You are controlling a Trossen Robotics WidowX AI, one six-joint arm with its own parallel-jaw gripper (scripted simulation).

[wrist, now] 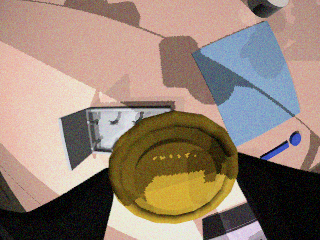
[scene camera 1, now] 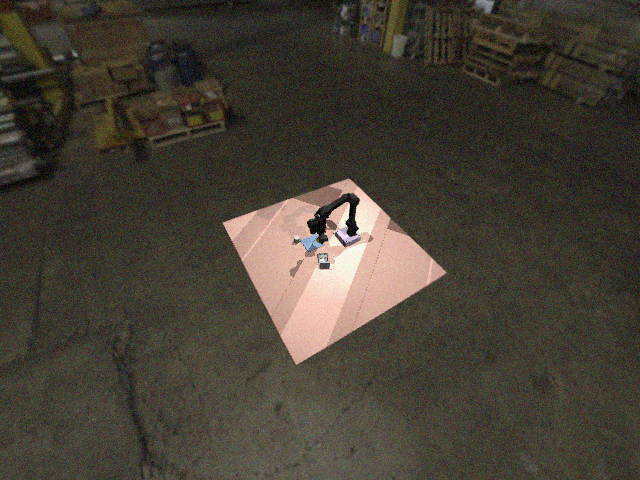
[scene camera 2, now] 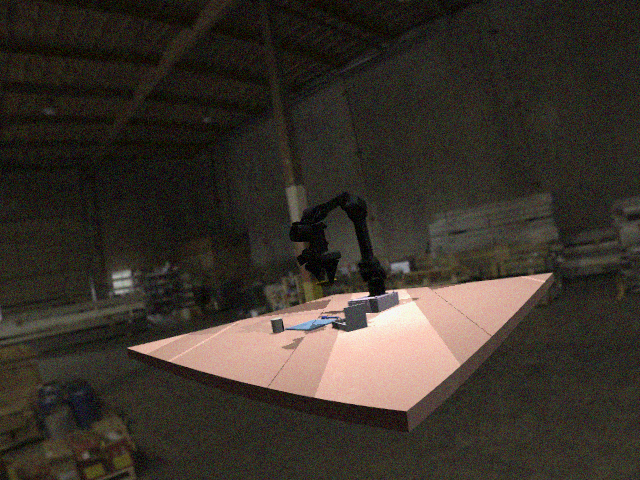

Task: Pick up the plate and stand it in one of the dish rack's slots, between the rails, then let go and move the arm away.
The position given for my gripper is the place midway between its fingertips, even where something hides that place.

Note:
My gripper [scene camera 2: 327, 284] holds a yellow plate [wrist: 175, 167]. Further things: a dish rack [wrist: 93, 129] and a blue mat [wrist: 246, 73].
My gripper shows as well in the wrist view [wrist: 173, 168].

